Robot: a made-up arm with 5 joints.
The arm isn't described. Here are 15 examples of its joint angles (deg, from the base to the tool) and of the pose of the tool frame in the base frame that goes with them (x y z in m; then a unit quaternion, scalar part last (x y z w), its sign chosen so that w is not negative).
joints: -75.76 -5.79 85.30 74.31 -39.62
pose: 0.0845 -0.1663 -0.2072 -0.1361 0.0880 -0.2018 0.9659
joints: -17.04 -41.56 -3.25 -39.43 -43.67
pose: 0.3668 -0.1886 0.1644 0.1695 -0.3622 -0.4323 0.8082
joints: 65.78 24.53 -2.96 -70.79 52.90
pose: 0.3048 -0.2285 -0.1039 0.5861 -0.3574 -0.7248 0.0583
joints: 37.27 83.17 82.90 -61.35 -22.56
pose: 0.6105 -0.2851 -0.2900 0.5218 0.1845 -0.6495 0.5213
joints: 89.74 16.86 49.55 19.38 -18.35
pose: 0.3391 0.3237 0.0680 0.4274 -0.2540 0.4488 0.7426
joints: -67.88 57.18 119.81 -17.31 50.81
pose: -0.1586 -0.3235 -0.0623 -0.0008 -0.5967 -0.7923 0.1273
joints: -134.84 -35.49 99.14 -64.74 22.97
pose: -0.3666 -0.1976 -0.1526 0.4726 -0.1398 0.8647 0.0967
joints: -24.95 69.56 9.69 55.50 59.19
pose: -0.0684 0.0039 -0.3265 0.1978 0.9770 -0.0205 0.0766
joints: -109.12 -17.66 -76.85 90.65 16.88
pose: -0.0844 0.1385 -0.3414 -0.8806 -0.3012 0.2328 0.2821
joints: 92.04 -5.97 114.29 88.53 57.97
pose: 0.3728 0.4162 -0.0276 0.4860 0.4446 0.6848 0.3118
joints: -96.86 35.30 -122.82 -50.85 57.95
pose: 0.0363 -0.1240 -0.4989 0.0007 0.2847 -0.7948 0.5360
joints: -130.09 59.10 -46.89 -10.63 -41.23
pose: 0.1124 0.3981 -0.2367 0.5586 0.6340 0.1830 0.5025
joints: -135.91 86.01 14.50 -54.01 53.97
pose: 0.1417 0.3455 -0.2877 0.3600 0.2976 -0.3034 0.8305
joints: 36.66 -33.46 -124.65 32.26 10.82
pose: 0.2177 -0.1434 -0.4091 -0.4794 0.7768 0.0426 0.4062
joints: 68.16 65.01 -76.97 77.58 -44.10
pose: 0.2170 0.0483 -0.1795 0.0270 -0.7386 -0.5824 0.3383
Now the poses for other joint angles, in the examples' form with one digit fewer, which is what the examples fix.
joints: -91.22 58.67 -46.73 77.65 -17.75
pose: 0.037 0.051 -0.197 0.864 0.292 0.366 0.184
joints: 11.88 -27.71 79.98 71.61 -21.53
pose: 0.332 0.070 -0.176 -0.095 0.012 0.589 0.802
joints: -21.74 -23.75 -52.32 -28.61 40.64
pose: -0.168 -0.163 -0.143 -0.358 0.904 0.142 0.185
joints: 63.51 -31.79 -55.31 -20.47 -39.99
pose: 0.361 -0.106 0.119 0.732 -0.359 0.147 0.561
